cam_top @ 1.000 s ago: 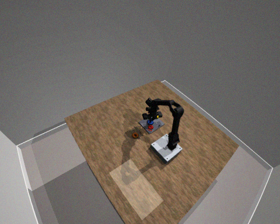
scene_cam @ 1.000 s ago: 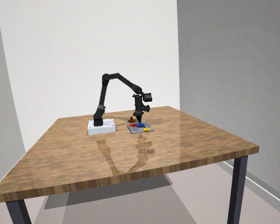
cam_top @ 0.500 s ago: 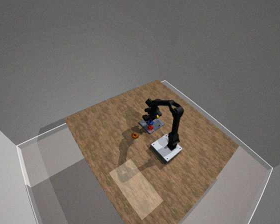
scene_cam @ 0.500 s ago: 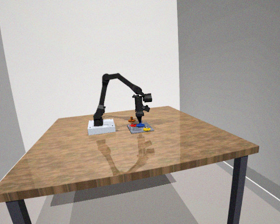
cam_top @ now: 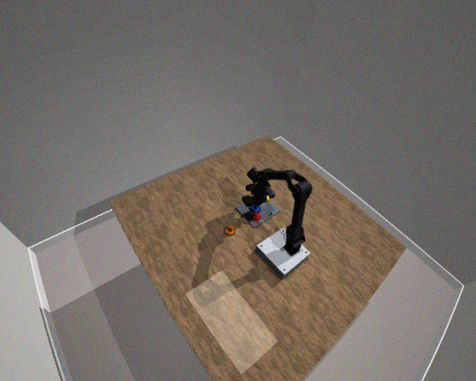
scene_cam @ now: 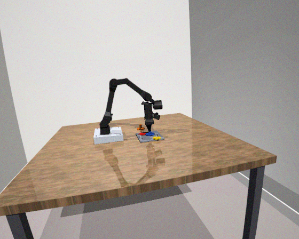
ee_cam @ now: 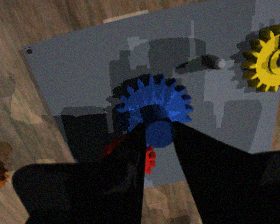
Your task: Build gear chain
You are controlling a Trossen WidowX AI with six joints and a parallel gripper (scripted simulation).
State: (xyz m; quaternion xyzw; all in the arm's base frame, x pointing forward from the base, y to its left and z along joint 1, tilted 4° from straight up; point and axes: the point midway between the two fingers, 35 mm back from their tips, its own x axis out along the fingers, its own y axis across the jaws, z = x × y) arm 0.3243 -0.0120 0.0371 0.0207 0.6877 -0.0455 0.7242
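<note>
Now: the blue gear 1 cm below my gripper tip. From my gripper tip the other things lie so: yellow gear: 3 cm ahead, 10 cm to the right, 2 cm below; then red gear: 5 cm behind, 3 cm to the left, 2 cm below; then red arrow: 7 cm behind, 5 cm to the left, 3 cm below.
</note>
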